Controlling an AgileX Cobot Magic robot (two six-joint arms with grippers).
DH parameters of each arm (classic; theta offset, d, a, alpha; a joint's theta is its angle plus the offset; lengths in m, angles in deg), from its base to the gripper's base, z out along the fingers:
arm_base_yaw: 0 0.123 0 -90
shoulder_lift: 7.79 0 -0.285 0
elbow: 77.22 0 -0.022 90
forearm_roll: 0 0.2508 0 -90
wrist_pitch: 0 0 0.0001 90
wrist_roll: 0 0.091 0 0
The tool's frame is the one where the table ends.
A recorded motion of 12 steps. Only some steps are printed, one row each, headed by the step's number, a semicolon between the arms.
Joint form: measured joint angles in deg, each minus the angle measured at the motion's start. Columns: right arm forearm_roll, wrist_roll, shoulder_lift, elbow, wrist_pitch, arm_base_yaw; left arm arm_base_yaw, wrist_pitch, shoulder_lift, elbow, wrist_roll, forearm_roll.
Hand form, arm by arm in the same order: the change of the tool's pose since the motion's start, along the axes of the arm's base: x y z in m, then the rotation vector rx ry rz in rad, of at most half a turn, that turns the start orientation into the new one. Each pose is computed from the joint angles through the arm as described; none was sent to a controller.
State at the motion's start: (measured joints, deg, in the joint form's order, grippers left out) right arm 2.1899 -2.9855 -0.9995 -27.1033 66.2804 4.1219; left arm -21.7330 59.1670 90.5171 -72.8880 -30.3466 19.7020
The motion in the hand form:
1: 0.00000 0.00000 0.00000 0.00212 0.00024 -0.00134; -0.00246 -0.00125 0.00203 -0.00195 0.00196 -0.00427
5: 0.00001 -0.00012 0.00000 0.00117 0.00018 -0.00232; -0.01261 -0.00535 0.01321 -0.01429 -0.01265 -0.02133
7: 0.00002 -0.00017 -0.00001 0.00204 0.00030 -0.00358; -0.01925 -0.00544 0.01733 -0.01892 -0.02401 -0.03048
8: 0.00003 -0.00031 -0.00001 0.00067 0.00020 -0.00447; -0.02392 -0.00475 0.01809 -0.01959 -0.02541 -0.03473
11: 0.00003 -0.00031 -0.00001 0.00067 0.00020 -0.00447; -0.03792 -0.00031 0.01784 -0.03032 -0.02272 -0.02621
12: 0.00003 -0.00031 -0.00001 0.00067 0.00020 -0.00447; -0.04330 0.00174 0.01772 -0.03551 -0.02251 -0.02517
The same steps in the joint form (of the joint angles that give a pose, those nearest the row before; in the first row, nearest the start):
1: 0.00 0.15 0.00 0.00 0.00 0.00; -0.34 0.48 -0.42 0.00 0.12 -0.22
5: -0.08 0.16 0.00 0.00 0.00 0.00; -1.70 1.65 -2.59 0.00 0.21 -0.67
7: -0.12 0.26 0.00 0.00 0.00 0.00; -2.22 1.64 -4.12 0.82 0.21 -0.65
8: -0.21 0.26 0.00 0.00 0.00 0.00; -2.46 1.65 -5.09 1.69 0.21 -0.65
11: -0.21 0.26 0.00 0.00 0.00 0.00; -2.70 1.65 -8.00 4.71 -0.52 -1.03
12: -0.21 0.26 0.00 0.00 0.00 0.00; -2.70 1.54 -9.18 5.90 -0.58 -1.29

